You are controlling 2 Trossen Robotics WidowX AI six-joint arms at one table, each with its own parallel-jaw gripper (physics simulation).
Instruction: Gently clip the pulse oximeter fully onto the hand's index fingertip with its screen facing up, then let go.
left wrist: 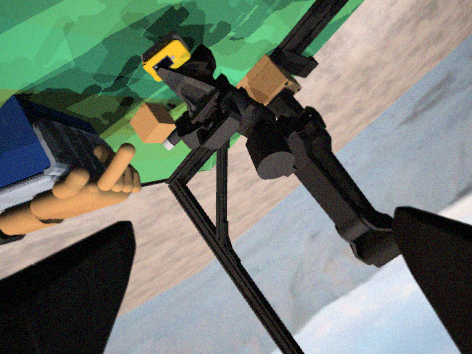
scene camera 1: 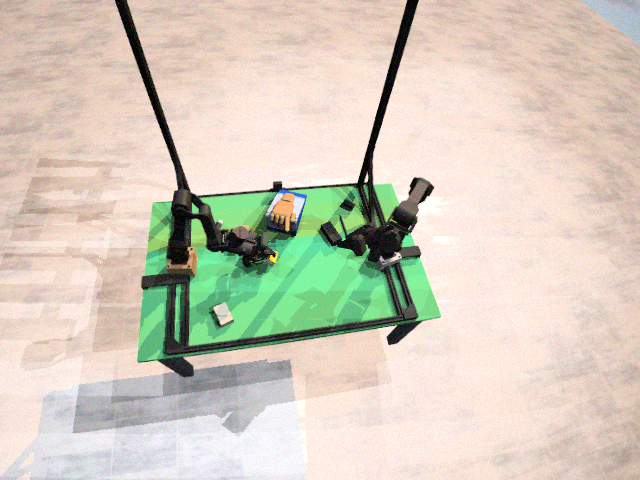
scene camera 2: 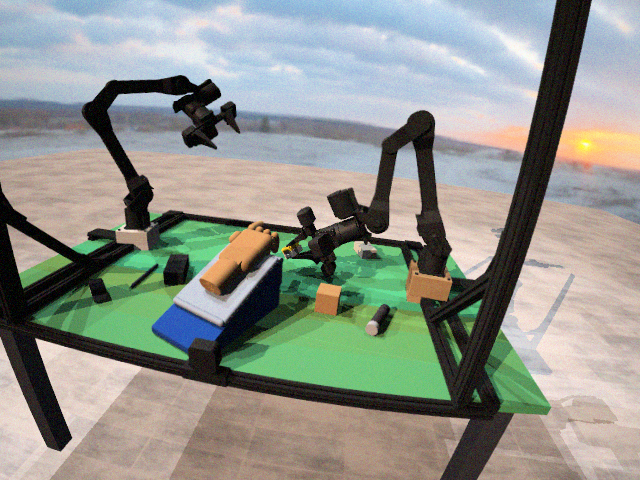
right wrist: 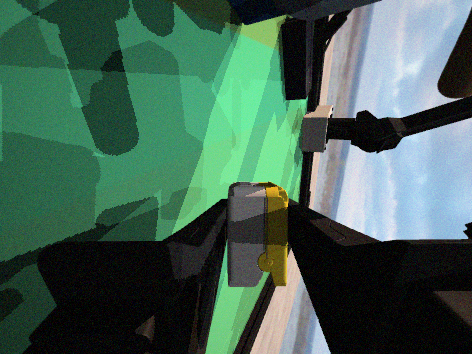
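Seen in the pictures: left gripper, fingertip midpoint: (left wrist: 264, 227) (scene camera 1: 341, 241) (scene camera 2: 228, 140); right gripper, fingertip midpoint: (left wrist: 156, 62) (scene camera 1: 273, 255) (scene camera 2: 289, 251) (right wrist: 255, 205); left arm's base at its link origin: (scene camera 2: 137, 226) (right wrist: 328, 128); right arm's base at its link origin: (left wrist: 278, 100) (scene camera 1: 180, 257) (scene camera 2: 430, 270).
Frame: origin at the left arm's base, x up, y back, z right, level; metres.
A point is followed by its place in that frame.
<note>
The yellow-and-grey pulse oximeter (scene camera 1: 273, 257) @(x 0.022, y -0.481, z 0.127 m) (scene camera 2: 291, 251) @(x 0.013, y -0.481, z 0.165 m) (left wrist: 172, 54) @(x 0.020, y -0.480, z 0.123 m) (right wrist: 257, 235) @(x 0.014, y -0.494, z 0.147 m) is pinched between the fingertips of my right gripper (scene camera 2: 295, 250) @(x 0.005, y -0.476, z 0.148 m) (right wrist: 255, 205) @(x 0.005, y -0.476, z 0.148 m), above the table. Its yellow side, with a dark window, faces the left wrist camera. The tan hand (scene camera 1: 283, 206) @(x 0.087, y -0.372, z 0.318 m) (scene camera 2: 242, 253) @(x 0.078, y -0.371, z 0.342 m) (left wrist: 80, 197) @(x 0.093, y -0.357, z 0.269 m) lies on a sloped support; its index finger (scene camera 1: 287, 224) (left wrist: 117, 166) sticks out beyond the curled ones. The oximeter is apart from the fingertip, beyond the finger end of the hand. My left gripper (scene camera 2: 227, 140) @(x 0.275, y -0.280, z -0.025 m) (left wrist: 264, 227) @(x 0.275, y -0.280, z -0.025 m) is open and empty, high above the table.
The support is a blue wedge (scene camera 1: 302, 198) (scene camera 2: 183, 322) @(x -0.027, y -0.270, z 0.445 m) (left wrist: 15, 135) @(x -0.011, y -0.324, z 0.264 m) with a pale pad. An orange cube (scene camera 2: 326, 299) @(x -0.021, y -0.556, z 0.348 m) (left wrist: 150, 122) @(x -0.023, y -0.544, z 0.306 m) and a dark cylinder (scene camera 2: 379, 317) @(x -0.034, y -0.667, z 0.397 m) lie beside it. Opposite are a black box (scene camera 1: 330, 233) @(x -0.025, y -0.191, z 0.185 m) (scene camera 2: 175, 269) @(x -0.025, y -0.191, z 0.230 m) and a pen (scene camera 2: 144, 276) @(x -0.053, y -0.106, z 0.225 m). A white block (scene camera 1: 222, 314) @(x -0.029, y -0.740, z -0.020 m) lies farther off.
</note>
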